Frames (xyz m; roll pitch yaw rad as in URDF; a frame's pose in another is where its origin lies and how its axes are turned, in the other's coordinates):
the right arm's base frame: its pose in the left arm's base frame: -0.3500 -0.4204 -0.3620 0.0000 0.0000 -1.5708
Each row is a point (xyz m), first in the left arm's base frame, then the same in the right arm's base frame.
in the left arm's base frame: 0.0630 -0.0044 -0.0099
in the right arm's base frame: -0.4160 0.4130 0.3521
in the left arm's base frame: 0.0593 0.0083 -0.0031
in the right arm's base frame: -0.4287 0.4093 0.3589
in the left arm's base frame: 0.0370 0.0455 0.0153
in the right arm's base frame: -0.4659 0.3870 0.3773
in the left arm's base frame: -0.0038 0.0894 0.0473
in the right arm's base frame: -0.5098 0.3462 0.4093
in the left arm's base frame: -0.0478 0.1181 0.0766
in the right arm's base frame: -0.5385 0.3022 0.4386
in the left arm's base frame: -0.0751 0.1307 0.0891
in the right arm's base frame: -0.5511 0.2749 0.4511
